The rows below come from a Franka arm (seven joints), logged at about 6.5 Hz.
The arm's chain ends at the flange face. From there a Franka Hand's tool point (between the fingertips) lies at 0.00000 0.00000 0.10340 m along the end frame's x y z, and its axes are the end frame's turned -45 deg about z.
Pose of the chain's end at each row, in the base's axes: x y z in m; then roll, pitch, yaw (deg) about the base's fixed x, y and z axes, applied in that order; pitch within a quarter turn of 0, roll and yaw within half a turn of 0:
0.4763, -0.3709, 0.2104, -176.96, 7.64, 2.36
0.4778, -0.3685, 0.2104, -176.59, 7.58, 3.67
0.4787, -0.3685, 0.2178, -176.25, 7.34, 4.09
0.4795, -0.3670, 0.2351, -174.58, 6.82, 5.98
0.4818, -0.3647, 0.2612, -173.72, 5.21, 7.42
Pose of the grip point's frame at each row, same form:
0.4624, -0.3660, 0.1081, -172.45, 3.26, 47.37
0.4638, -0.3632, 0.1081, -172.23, 2.96, 48.64
0.4651, -0.3627, 0.1155, -172.16, 2.55, 49.02
0.4663, -0.3586, 0.1329, -171.36, 1.01, 50.73
0.4711, -0.3547, 0.1588, -171.88, -0.73, 52.08

